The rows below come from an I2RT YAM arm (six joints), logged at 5 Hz.
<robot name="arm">
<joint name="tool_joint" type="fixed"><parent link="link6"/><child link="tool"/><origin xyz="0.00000 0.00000 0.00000" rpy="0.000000 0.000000 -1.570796"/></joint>
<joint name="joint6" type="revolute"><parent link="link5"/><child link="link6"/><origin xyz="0.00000 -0.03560 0.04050" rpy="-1.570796 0.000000 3.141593"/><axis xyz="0 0 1"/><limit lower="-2.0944" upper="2.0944"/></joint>
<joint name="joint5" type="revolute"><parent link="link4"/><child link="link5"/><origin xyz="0.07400 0.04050 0.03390" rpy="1.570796 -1.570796 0.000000"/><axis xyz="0 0 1"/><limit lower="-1.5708" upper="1.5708"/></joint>
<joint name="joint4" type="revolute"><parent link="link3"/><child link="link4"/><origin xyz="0.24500 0.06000 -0.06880" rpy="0.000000 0.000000 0.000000"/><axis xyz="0 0 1"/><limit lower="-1.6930" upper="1.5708"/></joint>
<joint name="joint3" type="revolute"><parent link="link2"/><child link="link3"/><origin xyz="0.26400 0.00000 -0.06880" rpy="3.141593 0.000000 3.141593"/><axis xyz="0 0 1"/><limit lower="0.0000" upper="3.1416"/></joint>
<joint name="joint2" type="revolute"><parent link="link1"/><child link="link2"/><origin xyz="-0.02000 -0.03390 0.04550" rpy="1.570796 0.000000 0.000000"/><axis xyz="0 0 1"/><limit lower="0.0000" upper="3.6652"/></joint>
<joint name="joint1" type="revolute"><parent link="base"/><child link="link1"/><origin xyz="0.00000 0.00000 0.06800" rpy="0.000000 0.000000 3.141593"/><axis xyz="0 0 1"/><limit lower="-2.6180" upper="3.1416"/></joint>
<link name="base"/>
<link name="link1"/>
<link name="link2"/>
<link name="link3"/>
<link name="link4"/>
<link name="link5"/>
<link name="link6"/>
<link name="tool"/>
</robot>
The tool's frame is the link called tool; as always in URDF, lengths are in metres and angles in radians.
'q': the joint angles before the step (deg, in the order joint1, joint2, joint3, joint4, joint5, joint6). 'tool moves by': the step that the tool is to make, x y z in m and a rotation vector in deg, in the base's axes. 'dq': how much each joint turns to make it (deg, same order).
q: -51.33, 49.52, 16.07, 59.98, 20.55, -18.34
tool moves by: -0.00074, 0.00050, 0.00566, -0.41, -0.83, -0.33
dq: 0.00, -0.66, 0.88, -0.78, 0.47, 0.21
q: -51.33, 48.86, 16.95, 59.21, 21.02, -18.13
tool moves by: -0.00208, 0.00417, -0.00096, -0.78, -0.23, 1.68
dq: 0.01, -1.52, -0.90, -0.05, -1.62, 0.53
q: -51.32, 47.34, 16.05, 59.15, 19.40, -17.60
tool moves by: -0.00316, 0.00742, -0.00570, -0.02, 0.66, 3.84
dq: 0.00, -3.30, -1.89, -2.22, -3.65, 1.36
